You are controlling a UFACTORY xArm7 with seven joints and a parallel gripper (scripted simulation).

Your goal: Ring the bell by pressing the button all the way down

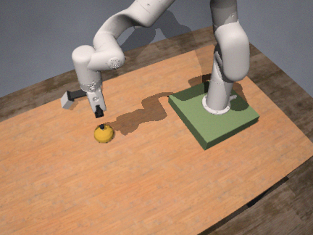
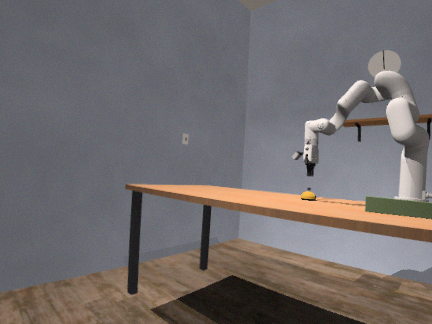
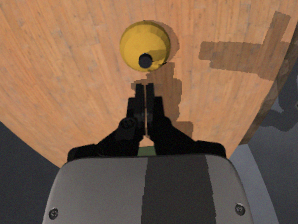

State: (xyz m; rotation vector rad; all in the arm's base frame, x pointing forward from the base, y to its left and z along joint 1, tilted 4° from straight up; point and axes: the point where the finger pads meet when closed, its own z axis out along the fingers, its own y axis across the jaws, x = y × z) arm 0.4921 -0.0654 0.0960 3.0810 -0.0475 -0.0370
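My hand is 100 mm above the dark button. Also, from my hand: yellow bell 110 mm below.
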